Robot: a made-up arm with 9 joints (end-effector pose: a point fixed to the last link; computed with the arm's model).
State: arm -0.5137 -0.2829 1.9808 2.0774 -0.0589 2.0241 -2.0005 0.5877 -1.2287
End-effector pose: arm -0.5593 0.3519 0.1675 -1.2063 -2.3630 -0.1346
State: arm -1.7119 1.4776 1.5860 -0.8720 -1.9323 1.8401 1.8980 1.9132 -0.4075
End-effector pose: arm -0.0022 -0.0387 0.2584 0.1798 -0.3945 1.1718
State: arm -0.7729 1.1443 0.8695 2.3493 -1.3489 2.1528 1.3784 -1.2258 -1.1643
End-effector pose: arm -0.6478 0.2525 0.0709 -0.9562 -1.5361 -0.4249
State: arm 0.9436 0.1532 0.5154 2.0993 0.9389 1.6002 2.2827 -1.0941 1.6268
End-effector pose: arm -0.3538 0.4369 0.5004 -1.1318 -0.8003 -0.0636
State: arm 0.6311 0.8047 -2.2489 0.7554 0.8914 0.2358 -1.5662 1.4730 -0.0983
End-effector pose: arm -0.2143 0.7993 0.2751 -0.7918 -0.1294 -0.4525
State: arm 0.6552 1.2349 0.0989 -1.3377 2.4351 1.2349 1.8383 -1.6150 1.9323
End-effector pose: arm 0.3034 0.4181 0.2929 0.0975 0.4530 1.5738
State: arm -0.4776 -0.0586 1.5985 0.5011 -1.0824 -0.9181 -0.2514 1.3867 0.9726
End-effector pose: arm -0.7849 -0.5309 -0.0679 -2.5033 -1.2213 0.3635
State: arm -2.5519 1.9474 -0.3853 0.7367 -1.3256 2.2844 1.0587 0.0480 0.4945
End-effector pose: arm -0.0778 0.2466 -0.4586 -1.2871 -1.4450 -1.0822
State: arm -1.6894 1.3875 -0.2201 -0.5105 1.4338 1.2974 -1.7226 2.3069 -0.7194
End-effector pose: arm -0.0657 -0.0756 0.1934 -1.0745 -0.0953 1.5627
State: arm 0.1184 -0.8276 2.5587 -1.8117 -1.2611 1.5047 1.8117 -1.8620 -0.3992
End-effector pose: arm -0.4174 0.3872 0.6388 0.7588 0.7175 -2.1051
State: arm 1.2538 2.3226 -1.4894 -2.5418 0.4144 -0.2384 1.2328 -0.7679 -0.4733
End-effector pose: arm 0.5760 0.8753 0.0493 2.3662 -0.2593 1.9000
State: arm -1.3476 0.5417 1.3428 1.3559 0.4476 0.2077 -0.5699 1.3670 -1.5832
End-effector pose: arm -0.2791 0.0259 -0.6045 2.7132 0.0638 -1.5784
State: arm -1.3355 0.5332 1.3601 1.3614 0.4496 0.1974 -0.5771 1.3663 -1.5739
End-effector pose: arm -0.3004 0.0306 -0.5938 -2.6883 -0.0910 1.6064
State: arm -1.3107 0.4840 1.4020 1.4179 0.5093 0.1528 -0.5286 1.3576 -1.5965
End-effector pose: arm -0.3696 0.0169 -0.5897 2.5906 0.1561 -1.6924
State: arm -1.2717 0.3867 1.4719 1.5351 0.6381 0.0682 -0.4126 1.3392 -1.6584
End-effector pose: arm -0.4906 -0.0449 -0.5865 2.3472 0.2637 -1.7604
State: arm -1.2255 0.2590 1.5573 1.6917 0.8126 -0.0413 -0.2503 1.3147 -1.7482
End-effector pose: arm -0.6123 -0.1785 -0.5765 2.0386 0.4004 -1.7173
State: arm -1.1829 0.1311 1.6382 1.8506 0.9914 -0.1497 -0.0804 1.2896 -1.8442
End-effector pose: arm -0.6633 -0.3473 -0.5708 1.7829 0.5371 -1.5445
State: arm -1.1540 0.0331 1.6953 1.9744 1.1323 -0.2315 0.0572 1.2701 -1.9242
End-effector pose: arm -0.6383 -0.4742 -0.5847 1.6408 0.6382 -1.3342
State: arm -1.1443 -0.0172 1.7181 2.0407 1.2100 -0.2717 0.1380 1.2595 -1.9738
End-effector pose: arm -0.5913 -0.5285 -0.6114 1.5966 0.6836 -1.1824
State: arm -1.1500 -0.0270 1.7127 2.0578 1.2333 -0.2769 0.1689 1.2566 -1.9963
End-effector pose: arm -0.5558 -0.5353 -0.6374 1.6055 0.6836 -1.1079
